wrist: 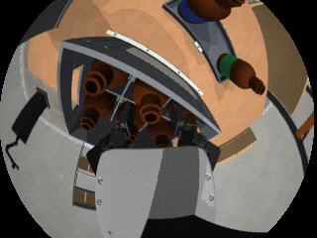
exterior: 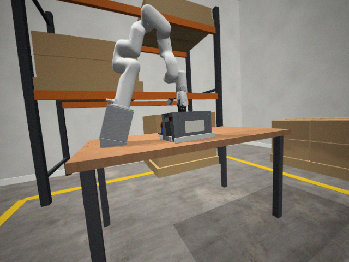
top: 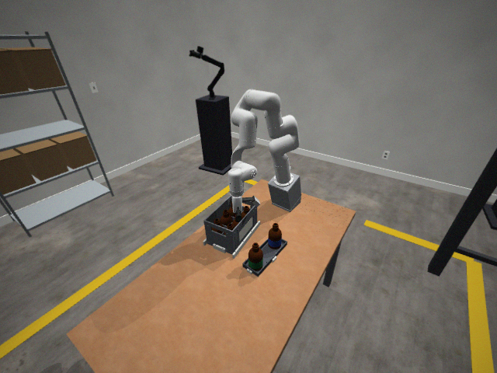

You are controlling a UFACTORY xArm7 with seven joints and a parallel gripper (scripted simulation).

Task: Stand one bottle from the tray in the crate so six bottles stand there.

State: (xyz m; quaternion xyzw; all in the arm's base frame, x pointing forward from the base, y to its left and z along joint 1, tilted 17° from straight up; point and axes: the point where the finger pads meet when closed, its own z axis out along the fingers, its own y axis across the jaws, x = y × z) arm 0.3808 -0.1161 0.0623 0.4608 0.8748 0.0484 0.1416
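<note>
My gripper is now 80 mm above the bottle. From my hand the other things lie so: crate: 40 mm to the right, 80 mm below; dark tray: 60 mm ahead, 200 mm to the left, 150 mm below.
</note>
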